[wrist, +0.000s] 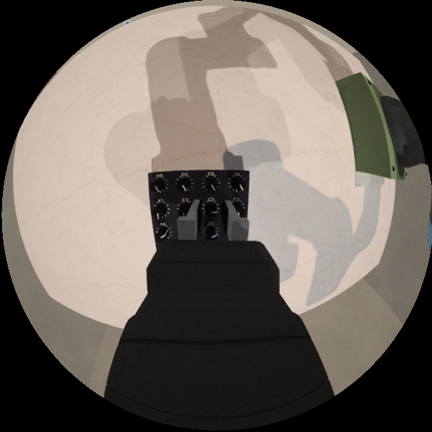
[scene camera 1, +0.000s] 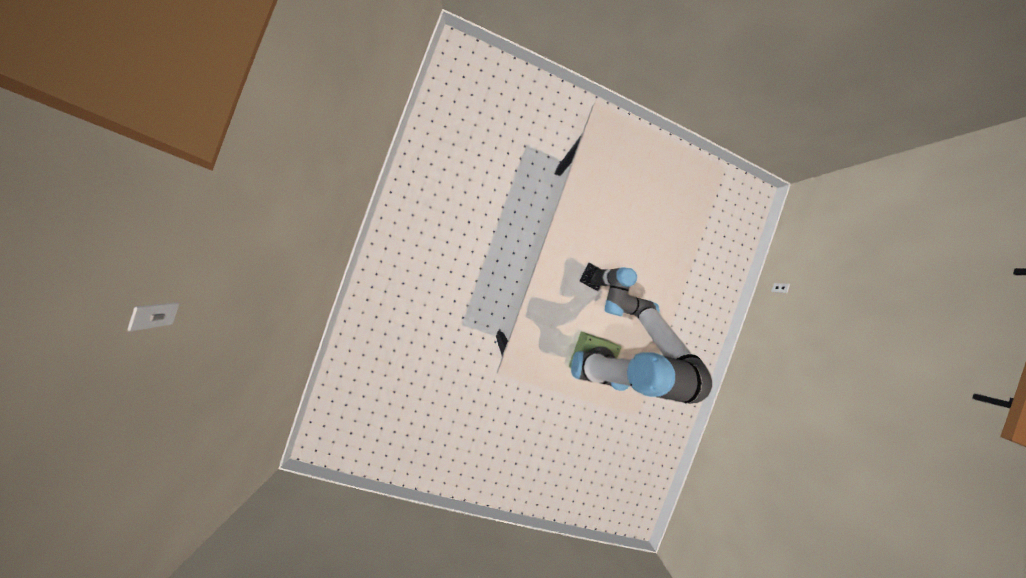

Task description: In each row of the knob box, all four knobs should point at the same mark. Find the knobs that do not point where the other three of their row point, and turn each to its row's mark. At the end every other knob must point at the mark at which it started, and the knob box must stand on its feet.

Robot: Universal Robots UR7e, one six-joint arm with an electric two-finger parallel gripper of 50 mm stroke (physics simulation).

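Places are measured from the arm's base along level axes (x ahead, y left, z up), in centimetres.
Where they show: gripper, between the fingertips: (scene camera 1: 594,280).
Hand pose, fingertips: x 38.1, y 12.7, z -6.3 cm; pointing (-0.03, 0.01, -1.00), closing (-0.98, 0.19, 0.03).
After its pixels a point has its place.
The black knob box (scene camera 1: 588,274) {y 16.8, x 39.9, z -6.6 cm} (wrist: 173,198) stands on the table under the gripper. In the wrist view, knob C2 (wrist: 211,209) points right, while C4 (wrist: 160,210) points down. Knobs D3 (wrist: 184,185), D2 (wrist: 210,185) and D1 (wrist: 237,185) point down and right; D4 (wrist: 159,185) points down, slightly left. B4 (wrist: 162,232) points up-right; B2 (wrist: 212,233) points right. The fingers partly cover C3 and C1; B3, B1 and row A are hidden. My gripper (wrist: 211,209) is open and empty, fingers apart on either side of C2 in view; their height is unclear.
The arm's base stands on a green block (scene camera 1: 593,338) {y 6.8, x 10.0, z 0.3 cm} (wrist: 369,125) on the light table (scene camera 1: 646,172) {y 2.7, x 101.6, z -8.8 cm} (wrist: 75,150). The arm's forearm (scene camera 1: 664,333) {y 3.4, x 22.8, z 41.5 cm} reaches from the large blue joint toward the box. Arm shadows fall across the table.
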